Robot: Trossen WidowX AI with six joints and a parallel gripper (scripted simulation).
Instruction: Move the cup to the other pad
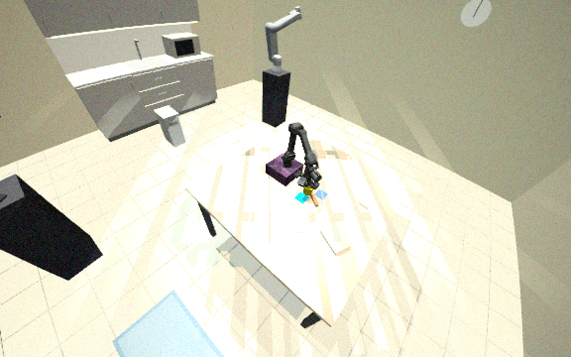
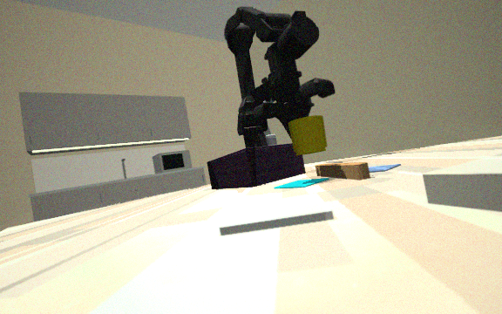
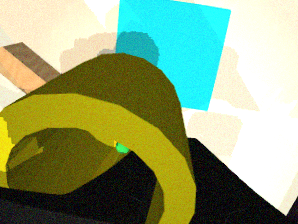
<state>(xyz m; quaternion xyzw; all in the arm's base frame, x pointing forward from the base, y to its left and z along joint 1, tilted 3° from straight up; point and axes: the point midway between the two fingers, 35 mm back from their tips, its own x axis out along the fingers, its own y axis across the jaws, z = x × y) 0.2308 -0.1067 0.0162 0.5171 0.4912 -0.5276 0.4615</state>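
My gripper tip is now 9 cm above the wooden block, 6 cm short of it and 4 cm to the right of it. Also, from my gripper tip: blue marble: 2 cm below, 1 cm to the left, 1 cm ahead; then red marble: 2 cm below, 2 cm ahead, 1 cm to the left; then yellow cup: 2 cm ahead.
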